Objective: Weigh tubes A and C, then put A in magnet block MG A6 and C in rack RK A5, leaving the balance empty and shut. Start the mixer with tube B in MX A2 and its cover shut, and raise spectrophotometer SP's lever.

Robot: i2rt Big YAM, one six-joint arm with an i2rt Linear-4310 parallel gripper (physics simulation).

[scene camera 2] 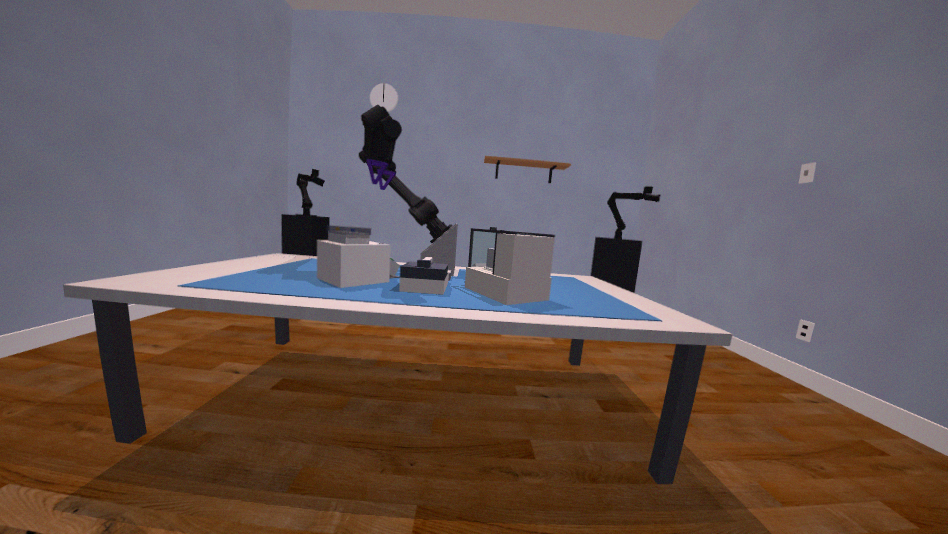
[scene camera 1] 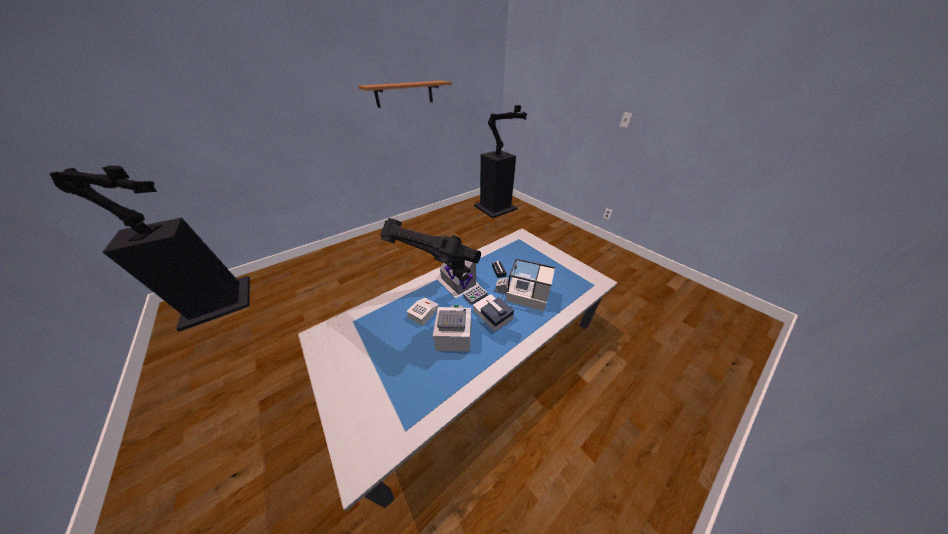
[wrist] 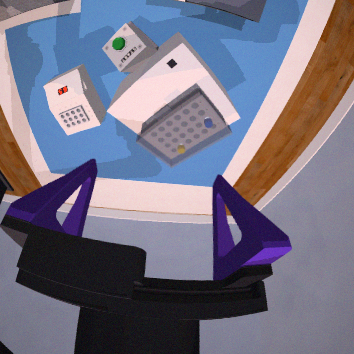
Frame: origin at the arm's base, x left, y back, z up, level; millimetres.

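Seen in the pictures: gripper, fingertip midpoint: [scene camera 2: 378, 187] [scene camera 1: 458, 283] [wrist: 155, 171]; arm's base, link origin: [scene camera 2: 442, 235].
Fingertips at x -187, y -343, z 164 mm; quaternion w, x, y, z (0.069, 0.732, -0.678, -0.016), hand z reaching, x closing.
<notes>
Offsets run from my fingertips to a thing's top centre. "pt": to the spot under its first point.
My gripper [scene camera 1: 457, 277] [scene camera 2: 380, 175] [wrist: 155, 171] is open and empty, high above the table. In the wrist view, a white machine, apparently the mixer {dx -42, dy -3, dz -145 mm} [scene camera 1: 452, 338] [scene camera 2: 352, 264] [wrist: 165, 75], has a holed tray under a see-through cover that looks down. A blue cap [wrist: 208, 122] and a yellow cap [wrist: 181, 149] show in the tray; their letters are not readable. The balance {dx +448, dy -11, dz -112 mm} [scene camera 1: 528, 299] [scene camera 2: 524, 266] has glass panes; its door state is unclear. A dark-topped box {dx +198, dy -38, dz -233 mm} [scene camera 1: 496, 312] [scene camera 2: 423, 275], perhaps the spectrophotometer, has a light lever lying on top. A holed rack {pt dx +186, dy +114, dz -279 mm} [scene camera 1: 474, 293] holds small coloured items.
A white block with holes and a red display {pt dx -152, dy +180, dz -264 mm} [scene camera 1: 421, 309] [wrist: 75, 100] stands beside the mixer. A green button box {dx +24, dy +88, dz -260 mm} [wrist: 118, 43] stands close behind it. A small black item {dx +473, dy +244, dz -287 mm} [scene camera 1: 498, 267] and a small white box {pt dx +352, dy +75, dz -264 mm} [scene camera 1: 501, 284] are near the balance. Two other arms stand on pedestals.
</notes>
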